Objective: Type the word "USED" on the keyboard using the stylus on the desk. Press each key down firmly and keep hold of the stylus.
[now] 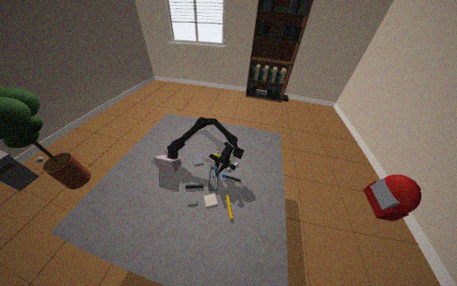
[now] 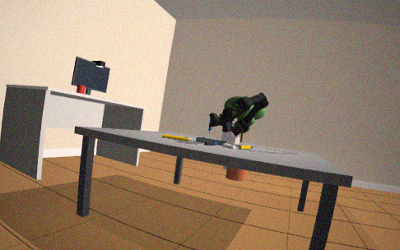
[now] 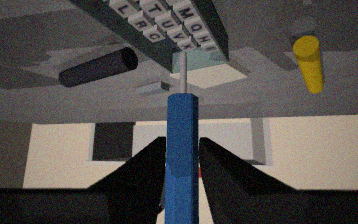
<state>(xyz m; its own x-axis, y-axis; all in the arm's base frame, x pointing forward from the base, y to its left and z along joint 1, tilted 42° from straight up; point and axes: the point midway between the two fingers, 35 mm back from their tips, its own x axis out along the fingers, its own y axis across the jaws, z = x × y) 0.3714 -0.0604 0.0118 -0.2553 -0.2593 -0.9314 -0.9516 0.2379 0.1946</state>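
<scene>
The white pad lies 140 mm to the right of my gripper tip and 100 mm below it. From my gripper tip the other things lie so: dark pen 100 mm below, 70 mm ahead, 50 mm to the left; then blue stylus 10 mm below; then black bar 130 mm behind, 90 mm below, 80 mm to the right.
</scene>
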